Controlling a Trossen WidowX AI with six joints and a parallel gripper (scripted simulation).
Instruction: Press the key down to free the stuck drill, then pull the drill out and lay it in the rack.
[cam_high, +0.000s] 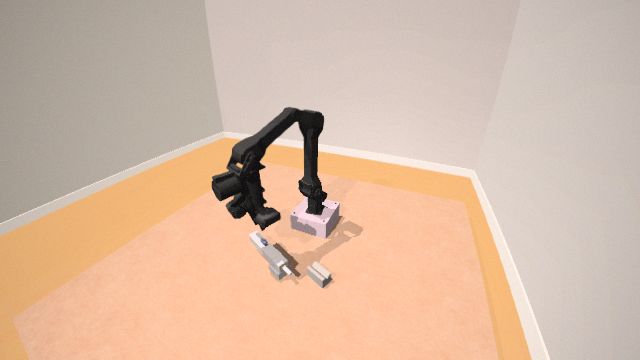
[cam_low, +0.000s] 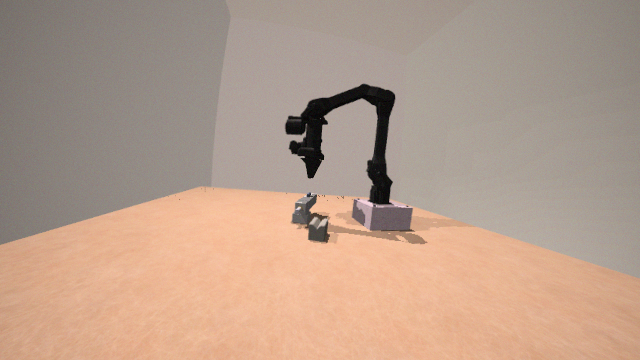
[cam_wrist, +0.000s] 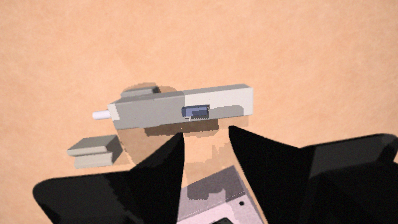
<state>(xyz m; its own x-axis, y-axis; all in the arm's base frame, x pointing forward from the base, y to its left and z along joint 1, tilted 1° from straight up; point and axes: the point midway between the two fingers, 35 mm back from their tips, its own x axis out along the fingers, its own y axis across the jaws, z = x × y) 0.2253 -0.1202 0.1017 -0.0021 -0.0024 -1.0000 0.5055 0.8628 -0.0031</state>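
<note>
Now: the drill 4 cm ahead of my gripper tip, 7 cm to the left of it and 9 cm below it. Also, from my gripper tip: grey rack (4 cm ahead, 21 cm to the left, 12 cm below); blue key (9 cm below).
</note>
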